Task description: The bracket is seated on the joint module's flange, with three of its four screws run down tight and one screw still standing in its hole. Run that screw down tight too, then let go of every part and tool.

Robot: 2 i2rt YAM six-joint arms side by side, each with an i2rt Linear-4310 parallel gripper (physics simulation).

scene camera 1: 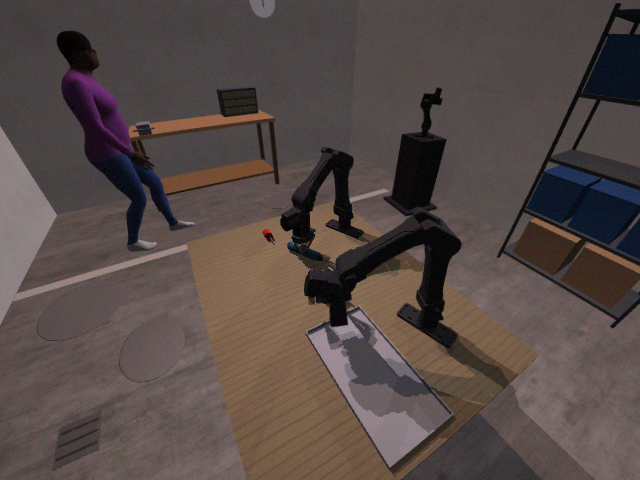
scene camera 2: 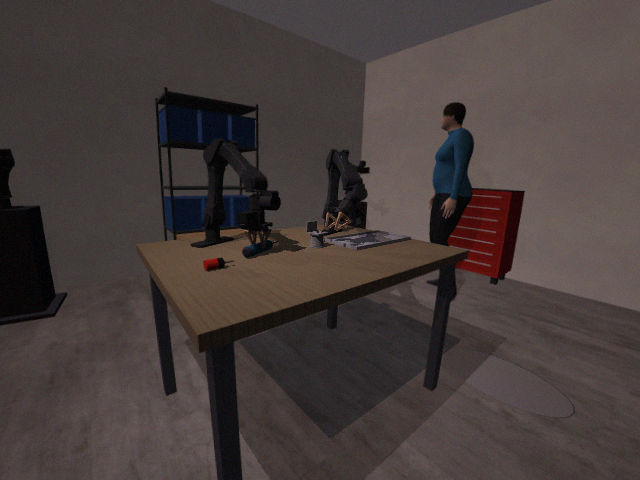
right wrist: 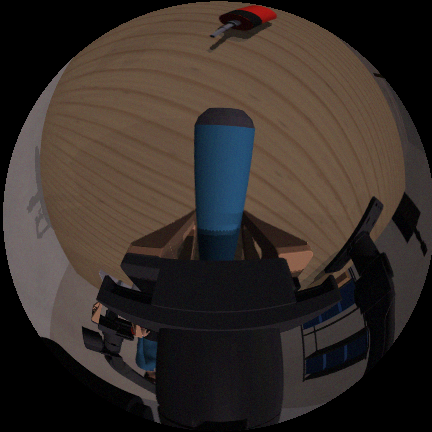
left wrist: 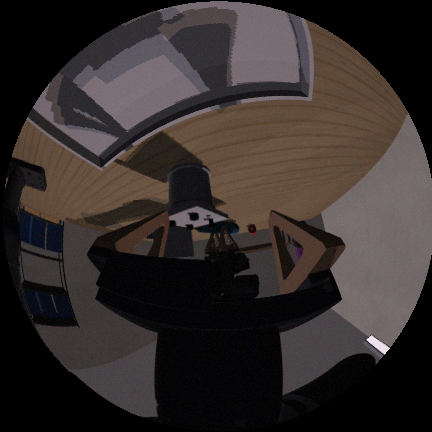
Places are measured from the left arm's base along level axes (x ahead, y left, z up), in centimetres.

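Pixels of known places: left gripper, fingertip midpoint: (scene camera 2: 330,230) (left wrist: 218,215); right gripper, fingertip midpoint: (scene camera 1: 304,251) (scene camera 2: 258,247) (right wrist: 218,215) (left wrist: 218,226); left arm's base at its link origin: (scene camera 1: 426,325) (scene camera 2: 329,232); right arm's base at its link origin: (scene camera 1: 344,229) (scene camera 2: 213,242) (right wrist: 355,238).
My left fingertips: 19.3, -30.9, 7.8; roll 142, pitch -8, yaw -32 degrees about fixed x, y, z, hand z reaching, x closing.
For each thing: its middle in the pictures, then the offset to it from my left fingertips, as dx, dy, dz.
- dark joint module at the middle of its body: (left wrist: 189,195) (scene camera 2: 316,239) -5.4, -2.4, -4.7
- light bracket at the middle of its body: (left wrist: 192,232) (scene camera 2: 317,228) -5.4, -2.4, +0.4
- blue screwdriver at the middle of its body: (right wrist: 216,238) (left wrist: 211,225) (scene camera 2: 263,246) (scene camera 1: 309,253) -16.9, -24.4, -5.7
- red screwdriver at the middle of its body: (scene camera 2: 219,263) (left wrist: 251,228) (scene camera 1: 269,236) -12.6, -48.8, -6.1
- shallow tray at the middle of its body: (scene camera 1: 370,369) (scene camera 2: 369,238) +7.2, +26.3, -7.0
The dark joint module (scene camera 2: 316,241) (left wrist: 189,186) stands upright on the table. The light bracket (scene camera 2: 311,226) (left wrist: 204,215) sits on its flange, with an upright plate at one side. Several dark spots show on the bracket; which screw stands proud is too small to tell. My right gripper (scene camera 1: 305,246) (scene camera 2: 259,244) is shut on the blue screwdriver (scene camera 1: 302,250) (scene camera 2: 253,250) (right wrist: 223,170), holding it lying roughly level, low over the table and apart from the bracket. My left gripper (scene camera 2: 338,222) (left wrist: 218,215) is open and empty, its fingers wide apart near the module and bracket.
A red screwdriver (scene camera 1: 267,234) (scene camera 2: 212,264) (left wrist: 252,229) (right wrist: 257,15) lies on the table beyond the blue one. A shallow tray (scene camera 1: 408,439) (scene camera 2: 382,239) (left wrist: 265,55) lies beside the joint module. People stand away from the table in both scene views.
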